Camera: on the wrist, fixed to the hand. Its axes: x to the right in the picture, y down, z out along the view.
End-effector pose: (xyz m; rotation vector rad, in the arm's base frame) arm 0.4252 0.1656 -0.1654 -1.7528 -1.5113 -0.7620
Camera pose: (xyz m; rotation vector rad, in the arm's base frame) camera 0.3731 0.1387 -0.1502 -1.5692 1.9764 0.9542
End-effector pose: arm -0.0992 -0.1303 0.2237 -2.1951 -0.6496 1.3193
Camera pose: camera -0.0841 -0.1034 0.2758 0.4560 -1.8545 -0.5320
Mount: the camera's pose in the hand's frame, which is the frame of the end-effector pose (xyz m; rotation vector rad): -0.0114 -0.0511 -0.0304 0.1705 0.0748 -3.0193
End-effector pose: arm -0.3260 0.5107 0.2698 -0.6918 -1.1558 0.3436
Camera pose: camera -0.3074 0.4561 0.2883 1.5139 -0.8807 -2.0155
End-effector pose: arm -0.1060 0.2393 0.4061 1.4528 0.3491 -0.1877
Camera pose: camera -0.1373 0.2625 0.3598 0.2279 -2.0290 2.1630
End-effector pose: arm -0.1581 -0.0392 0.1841 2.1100 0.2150 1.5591
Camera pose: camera -0.1816 0.0092 0.1564 -0.0798 1.9396 -0.4823
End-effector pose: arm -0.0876 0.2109 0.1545 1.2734 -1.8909 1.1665
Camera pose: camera -0.0364 0.2344 0.1766 1.8312 1.1542 -0.5169
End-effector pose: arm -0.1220 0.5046 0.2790 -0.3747 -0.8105 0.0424
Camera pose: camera -0.1135 0.4454 0.2695 1.2769 -0.5341 -2.6115
